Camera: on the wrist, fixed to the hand. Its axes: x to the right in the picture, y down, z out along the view.
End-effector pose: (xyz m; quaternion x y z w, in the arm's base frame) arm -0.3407 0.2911 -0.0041 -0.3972 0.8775 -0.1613 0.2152
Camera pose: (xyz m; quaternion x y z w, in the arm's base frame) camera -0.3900 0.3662 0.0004 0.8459 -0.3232 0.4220 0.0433
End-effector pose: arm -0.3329 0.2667 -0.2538 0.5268 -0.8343 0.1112 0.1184
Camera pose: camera -0.3868 0.3355 -0.2325 0.9498 -0.1613 0.1634 0.2125
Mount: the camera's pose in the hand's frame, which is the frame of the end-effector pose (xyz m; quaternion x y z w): -0.0295 0.0764 -0.0372 0.1189 0.1387 -0.7117 0.6783
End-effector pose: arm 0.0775 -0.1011 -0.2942 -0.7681 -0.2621 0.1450 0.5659
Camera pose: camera 0.0908 -0.1643 -0.3568 -0.2873 -0.6287 -0.3798 0.6148
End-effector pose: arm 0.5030 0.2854 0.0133 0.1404 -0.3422 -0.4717 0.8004
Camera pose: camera 0.5692 0.3463 0.0159 0.4994 -0.0773 -0.8295 0.2380
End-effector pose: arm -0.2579 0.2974 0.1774 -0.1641 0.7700 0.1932 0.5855
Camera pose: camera -0.3180 0.3465 0.2228 -0.6165 0.5097 -0.4000 0.4474
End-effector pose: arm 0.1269 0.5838 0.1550 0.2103 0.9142 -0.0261 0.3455
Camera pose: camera 0.1544 0.6497 0.2097 -0.4633 0.8146 -0.3431 0.0640
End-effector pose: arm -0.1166 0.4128 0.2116 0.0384 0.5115 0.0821 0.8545
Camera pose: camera -0.1707 0.4820 0.2310 -0.2478 0.5026 -0.6080 0.5625
